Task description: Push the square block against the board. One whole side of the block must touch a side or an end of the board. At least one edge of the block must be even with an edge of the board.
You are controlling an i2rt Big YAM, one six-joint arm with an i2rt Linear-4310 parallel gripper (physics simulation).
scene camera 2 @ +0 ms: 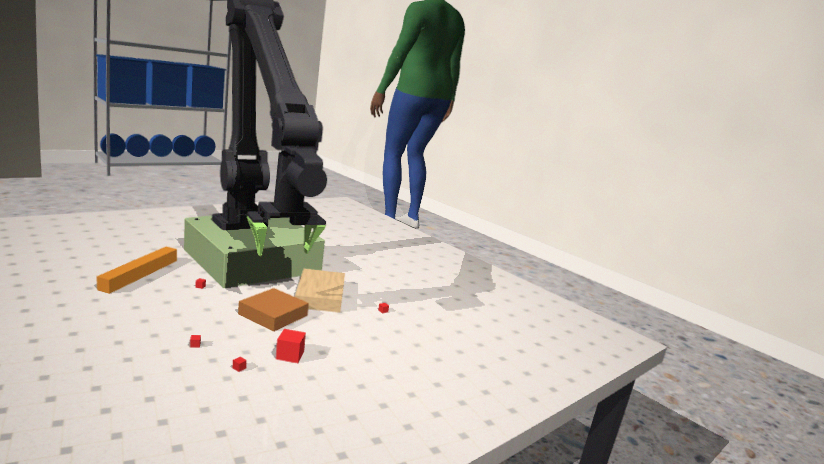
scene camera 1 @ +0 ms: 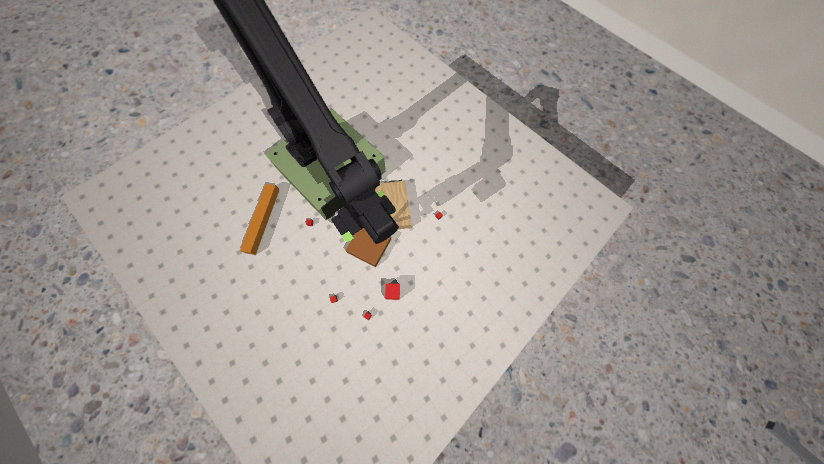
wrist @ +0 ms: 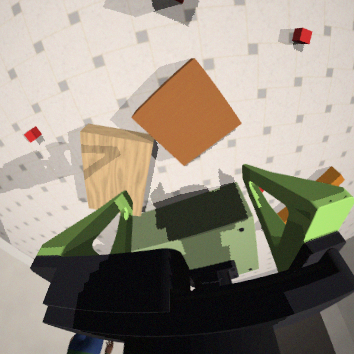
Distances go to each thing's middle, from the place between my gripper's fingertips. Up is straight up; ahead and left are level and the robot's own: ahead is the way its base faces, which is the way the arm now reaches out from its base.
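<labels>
My gripper is 11 cm above the square brown block (scene camera 2: pixel 273 309), 1 cm short of it and 2 cm to the left of it. Counting from my hand, I find the light wooden block (scene camera 2: pixel 323 290) 11 cm below, 4 cm behind and 12 cm to the left. The long orange board (scene camera 2: pixel 108 282) is 11 cm below my hand as well, yet 27 cm behind it and 21 cm to the right of it. As for the red cube (scene camera 2: pixel 290 344), it is 11 cm below my hand, 17 cm ahead of it and 6 cm to the right of it.
</labels>
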